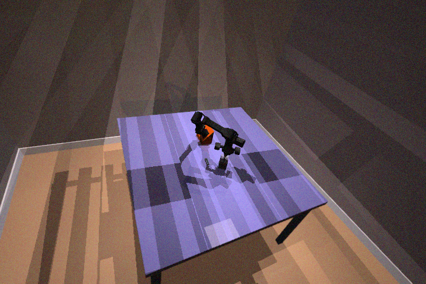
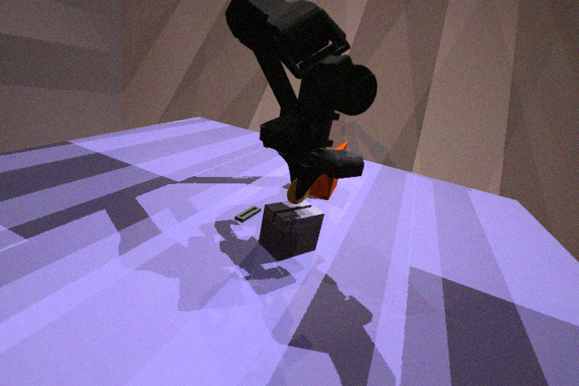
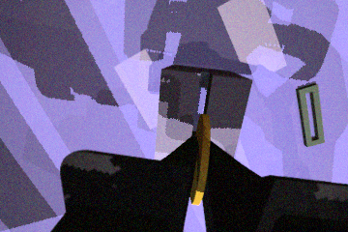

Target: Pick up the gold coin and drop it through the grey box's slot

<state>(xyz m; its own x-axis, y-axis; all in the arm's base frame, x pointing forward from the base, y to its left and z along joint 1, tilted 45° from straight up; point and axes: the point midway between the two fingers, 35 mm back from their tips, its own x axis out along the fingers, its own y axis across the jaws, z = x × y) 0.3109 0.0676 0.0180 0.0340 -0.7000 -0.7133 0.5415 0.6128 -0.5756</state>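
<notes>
Right now the coin is 10 mm above my gripper tip.
</notes>
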